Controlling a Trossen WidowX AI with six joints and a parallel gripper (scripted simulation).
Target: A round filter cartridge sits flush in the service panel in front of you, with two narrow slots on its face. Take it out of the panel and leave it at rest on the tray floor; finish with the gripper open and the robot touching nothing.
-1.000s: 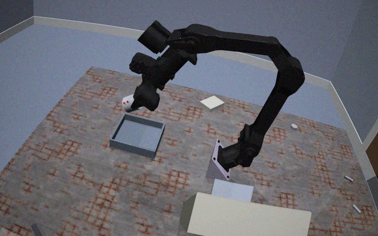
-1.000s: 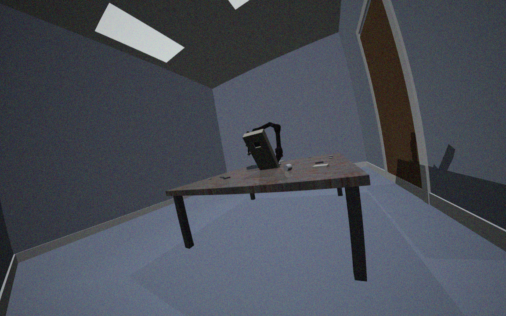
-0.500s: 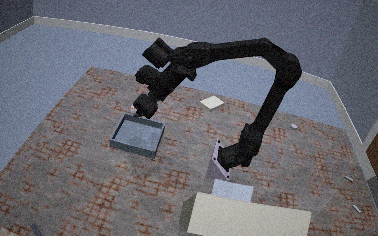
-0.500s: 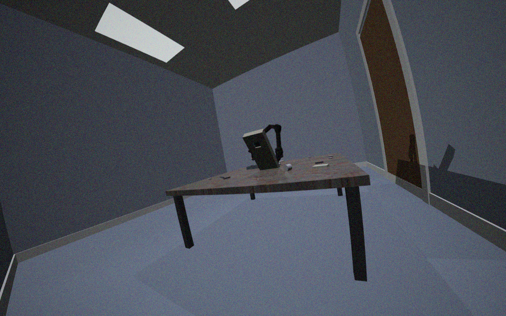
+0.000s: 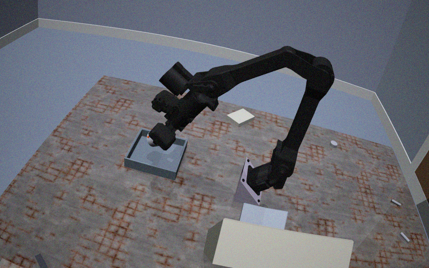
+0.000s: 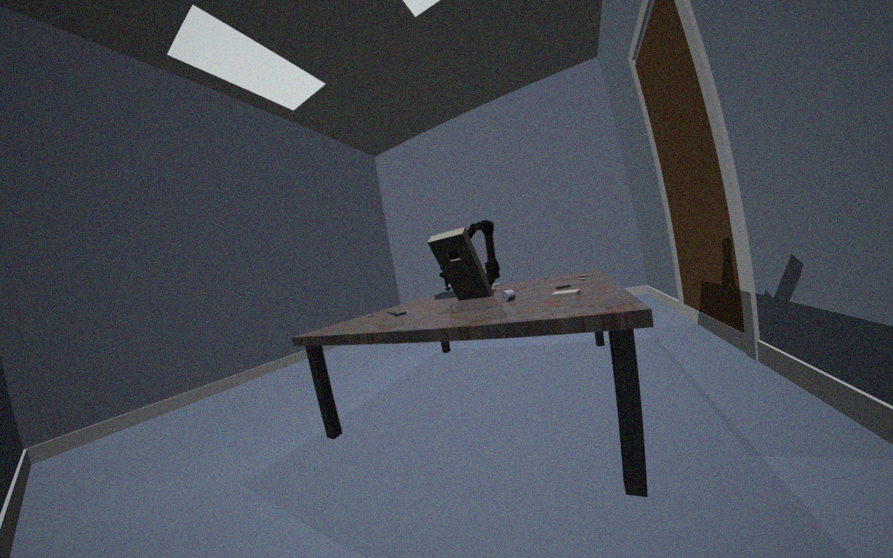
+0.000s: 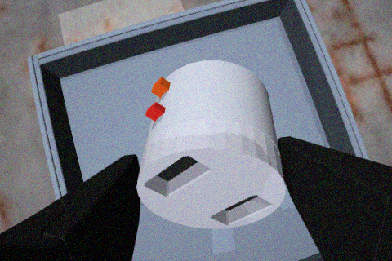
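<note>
My gripper tip is right at the round filter cartridge. The rest, counted from my gripper tip: tray (6 cm below); then cream service panel (37 cm ahead, 28 cm to the left, 11 cm above).
</note>
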